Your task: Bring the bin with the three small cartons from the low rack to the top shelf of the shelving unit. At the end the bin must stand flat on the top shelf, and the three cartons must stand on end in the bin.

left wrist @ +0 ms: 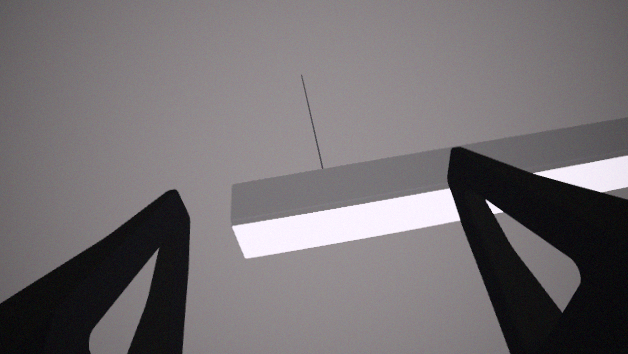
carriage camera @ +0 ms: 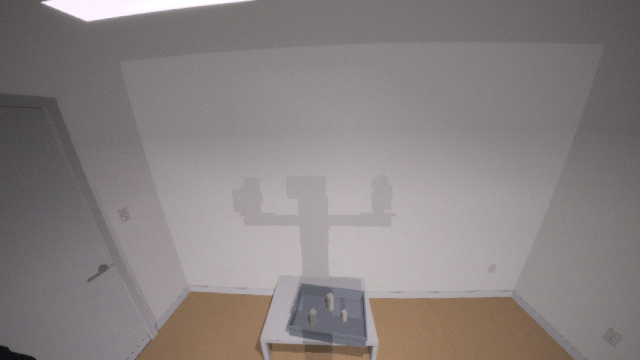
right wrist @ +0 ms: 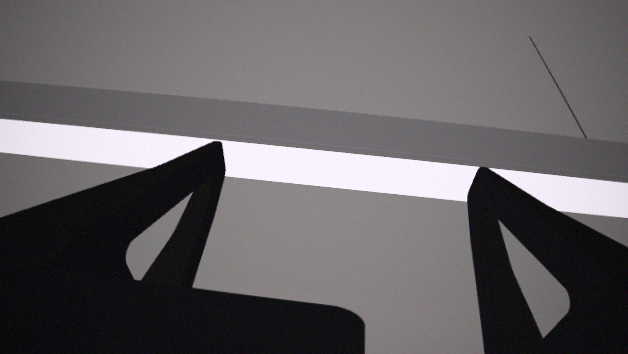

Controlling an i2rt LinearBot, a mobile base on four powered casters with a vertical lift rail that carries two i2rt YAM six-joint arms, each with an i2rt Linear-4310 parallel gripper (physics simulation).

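Frame: origin at the left arm's base, x ahead, y left, z up, level; metres.
Seen in the pictures: left gripper, fingertip midpoint: [left wrist: 315, 183]; right gripper, fingertip midpoint: [right wrist: 346, 168].
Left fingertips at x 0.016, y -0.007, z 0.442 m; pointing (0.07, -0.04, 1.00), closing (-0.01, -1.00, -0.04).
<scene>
Pixels of each thing's top centre, then the offset from my left fingertips to it. "spot": a spot on its surface instead. Level surfaces: height alone.
- grey-blue bin, top centre: [carriage camera: 329, 307] 0.988 m ahead, 0.341 m right, 1.478 m down
- taller-looking carton, surface spot: [carriage camera: 330, 302] spot: 1.038 m ahead, 0.352 m right, 1.488 m down
- small carton, surface spot: [carriage camera: 344, 315] spot: 0.938 m ahead, 0.465 m right, 1.502 m down
- Wooden floor, surface height: 1.903 m down
The grey-blue bin [carriage camera: 327, 337] lies flat on the white low rack [carriage camera: 280, 312] at the lower middle of the carriage camera view, turned slightly, its near right corner at the rack's near edge. Three small beige cartons stand on end in it: one carton [carriage camera: 313, 317] near the left, a taller-looking carton [carriage camera: 330, 302] farther back, and a small carton [carriage camera: 344, 315] at the right. My left gripper [left wrist: 315, 183] and my right gripper [right wrist: 346, 168] are open and empty, away from the bin, with ceiling behind their fingers. The shelving unit does not show.
A long ceiling lamp [carriage camera: 150, 7] [left wrist: 345, 217] [right wrist: 350, 165] hangs overhead. A grey door [carriage camera: 45, 215] is at the left. A pale wall [carriage camera: 425, 150] bearing the robot's shadow stands behind the rack. Wooden floor [carriage camera: 430, 327] lies beside the rack. A dark arm part shows at the lower left corner.
</scene>
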